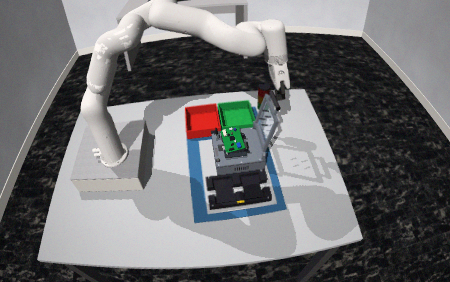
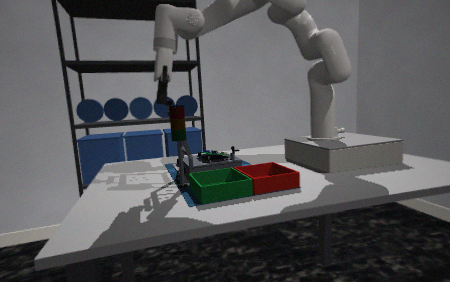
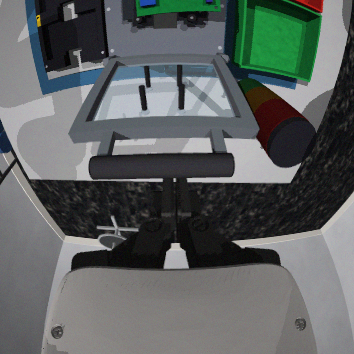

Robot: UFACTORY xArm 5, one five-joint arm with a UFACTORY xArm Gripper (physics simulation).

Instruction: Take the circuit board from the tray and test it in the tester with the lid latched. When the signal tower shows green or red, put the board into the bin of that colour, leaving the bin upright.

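Frame: origin at the arm's base, x ahead, y left, z up, level; centimetres.
Seen in the pictures: gripper, fingertip midpoint: [image 1: 280, 98] [image 2: 161, 103] [image 3: 173, 188]; arm's base, link origin: [image 1: 114, 155] [image 2: 323, 138].
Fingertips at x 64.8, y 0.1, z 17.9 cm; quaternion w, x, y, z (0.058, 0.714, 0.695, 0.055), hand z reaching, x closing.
Pixels of each thing's top centre, then the offset from my fingertips to it. "spot": a spot on its surface instead.
- green circuit board, top centre: [image 2: 214, 149] [image 1: 232, 136] dx -17.1, dy +0.9, dz -17.0 cm
- signal tower, surface spot: [image 3: 275, 120] [image 1: 261, 91] spot: dx -4.9, dy +7.4, dz -1.8 cm
- black tray, surface spot: [image 3: 55, 30] spot: dx -14.9, dy -20.9, dz -24.8 cm
- upright green bin, top centre: [image 3: 284, 36] [image 2: 218, 176] [image 1: 236, 112] dx -12.3, dy +19.2, dz -21.9 cm
- red bin, top centre: [image 2: 264, 169] [image 1: 201, 116] dx -27.3, dy +19.4, dz -21.9 cm
The green circuit board [image 1: 233, 140] [image 2: 212, 154] [image 3: 180, 6] sits on top of the grey tester [image 1: 240, 162] [image 3: 165, 42]. The tester's lid [image 3: 160, 125] stands raised, with its dark handle bar [image 3: 161, 166] at the top. My gripper [image 1: 281, 96] [image 2: 164, 101] [image 3: 173, 188] is shut and empty, its tips close to the middle of the handle, on the side away from the tester; contact is unclear. The signal tower [image 1: 262, 95] [image 2: 177, 123] [image 3: 275, 120] shows dull red, amber and green segments, none clearly lit. The black tray [image 1: 240, 200] [image 3: 55, 30] holds no board.
The upright green bin [image 1: 236, 116] [image 2: 222, 192] [image 3: 280, 40] and red bin [image 1: 200, 120] [image 2: 280, 182] [image 3: 315, 4] stand side by side next to the tester. The signal tower stands close beside the lid. A blue border [image 1: 197, 200] surrounds the tray and tester.
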